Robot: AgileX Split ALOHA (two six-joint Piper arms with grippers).
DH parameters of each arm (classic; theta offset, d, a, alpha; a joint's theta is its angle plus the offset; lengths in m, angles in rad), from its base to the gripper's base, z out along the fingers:
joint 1: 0 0.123 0 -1.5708
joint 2: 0.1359 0 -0.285 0
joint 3: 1.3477 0 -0.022 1.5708
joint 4: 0 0.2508 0 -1.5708
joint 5: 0 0 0.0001 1.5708
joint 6: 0 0.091 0 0
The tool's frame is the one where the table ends.
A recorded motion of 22 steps. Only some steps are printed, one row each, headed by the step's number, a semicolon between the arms.
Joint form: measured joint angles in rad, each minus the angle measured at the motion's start. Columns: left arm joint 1, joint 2, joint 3, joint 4, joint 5, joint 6; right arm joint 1, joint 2, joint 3, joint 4, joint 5, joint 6.
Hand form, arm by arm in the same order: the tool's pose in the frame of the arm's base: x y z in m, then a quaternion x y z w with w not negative. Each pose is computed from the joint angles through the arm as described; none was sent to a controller.
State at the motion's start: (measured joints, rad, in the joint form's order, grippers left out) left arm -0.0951 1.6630 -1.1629 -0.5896 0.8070 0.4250; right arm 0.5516 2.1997 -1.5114 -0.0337 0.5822 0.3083
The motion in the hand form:
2: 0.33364 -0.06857 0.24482 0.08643 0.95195 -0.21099 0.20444; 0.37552 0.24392 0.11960 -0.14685 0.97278 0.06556 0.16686
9: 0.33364 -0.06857 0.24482 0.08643 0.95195 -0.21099 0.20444; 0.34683 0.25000 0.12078 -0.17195 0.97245 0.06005 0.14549
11: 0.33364 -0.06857 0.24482 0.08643 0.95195 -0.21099 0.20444; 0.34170 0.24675 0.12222 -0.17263 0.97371 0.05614 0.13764
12: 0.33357 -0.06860 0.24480 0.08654 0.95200 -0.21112 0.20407; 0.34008 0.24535 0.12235 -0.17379 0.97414 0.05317 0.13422
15: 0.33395 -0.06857 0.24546 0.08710 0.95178 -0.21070 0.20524; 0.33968 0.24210 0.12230 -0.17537 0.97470 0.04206 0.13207
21: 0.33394 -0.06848 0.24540 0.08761 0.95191 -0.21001 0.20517; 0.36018 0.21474 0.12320 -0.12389 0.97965 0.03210 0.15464
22: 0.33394 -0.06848 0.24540 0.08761 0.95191 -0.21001 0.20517; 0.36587 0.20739 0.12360 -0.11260 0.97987 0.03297 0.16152
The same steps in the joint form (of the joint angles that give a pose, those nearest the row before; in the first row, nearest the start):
2: 0.0000 0.0000 0.0000 0.0000 0.0000 0.0000; 0.0285 -0.0022 0.0049 -0.0008 0.0251 -0.0031
9: 0.0000 0.0000 0.0000 0.0000 0.0000 0.0000; 0.0771 -0.0574 0.0972 0.0002 0.0325 -0.0053
11: 0.0000 0.0000 0.0000 0.0000 0.0000 0.0000; 0.0781 -0.0746 0.1201 0.0002 0.0445 -0.0054
12: 0.0000 0.0000 0.0000 0.0000 0.0008 0.0000; 0.0781 -0.0794 0.1273 -0.0029 0.0510 -0.0053
15: 0.0000 0.0000 -0.0025 0.0011 0.0008 0.0000; 0.0761 -0.0830 0.1327 -0.0306 0.0633 0.0094
21: 0.0000 0.0000 -0.0026 0.0028 0.0008 0.0000; 0.0010 -0.0850 0.1371 -0.0863 0.0288 0.0804
22: 0.0000 0.0000 -0.0026 0.0028 0.0008 0.0000; -0.0209 -0.0850 0.1371 -0.0900 0.0148 0.0847

